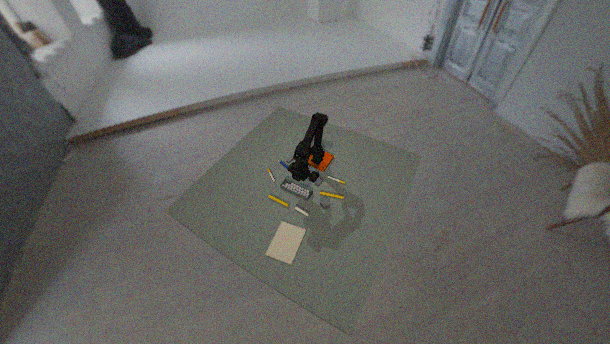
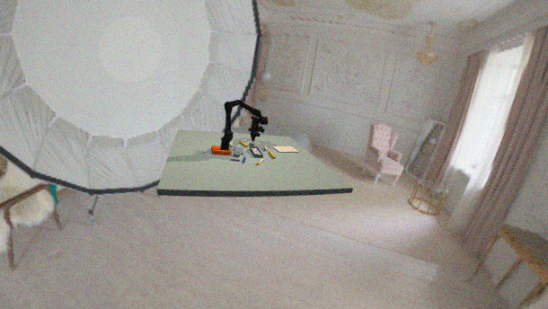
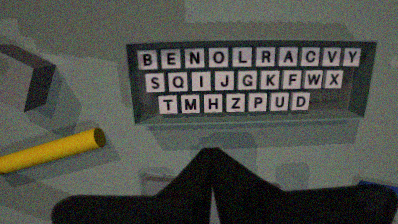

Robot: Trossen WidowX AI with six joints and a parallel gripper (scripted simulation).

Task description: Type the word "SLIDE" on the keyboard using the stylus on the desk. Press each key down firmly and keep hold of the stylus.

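Now: gripper tip 27 cm to the left of the blue stylus, 9 cm past it and 8 cm above it. Round my gripper tip: whitish cylinder 14 cm ahead, 9 cm to the left, 8 cm below; grey block 18 cm to the left, 8 cm below, 2 cm ahead; grey flat plate 12 cm behind, 9 cm below, 2 cm to the right.
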